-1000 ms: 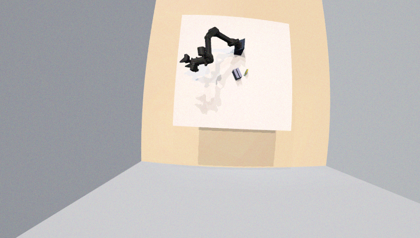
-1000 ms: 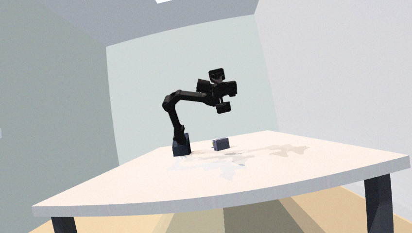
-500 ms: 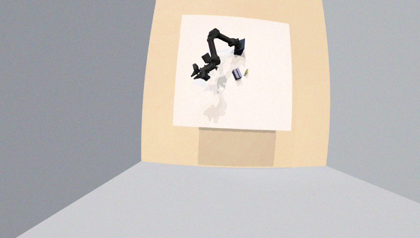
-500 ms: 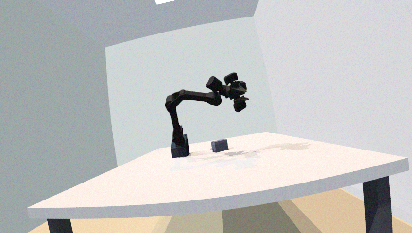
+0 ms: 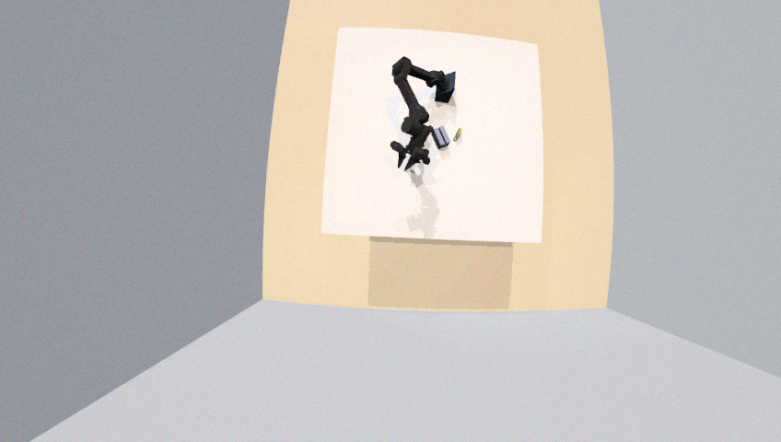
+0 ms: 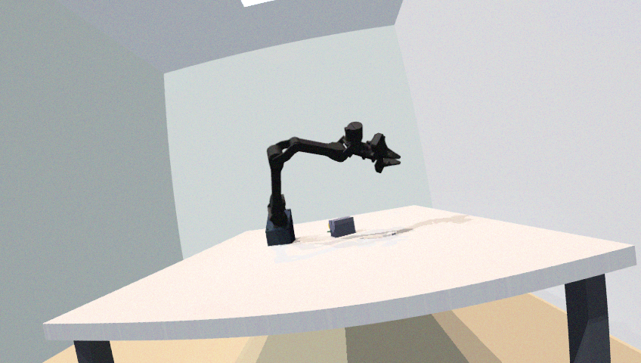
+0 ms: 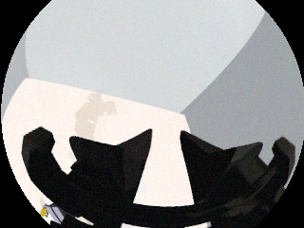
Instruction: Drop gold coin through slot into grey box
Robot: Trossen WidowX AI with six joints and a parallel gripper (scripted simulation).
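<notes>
Now: gripper tip 29 cm past the coin, 32 cm to the right of it and 24 cm above it.
</notes>
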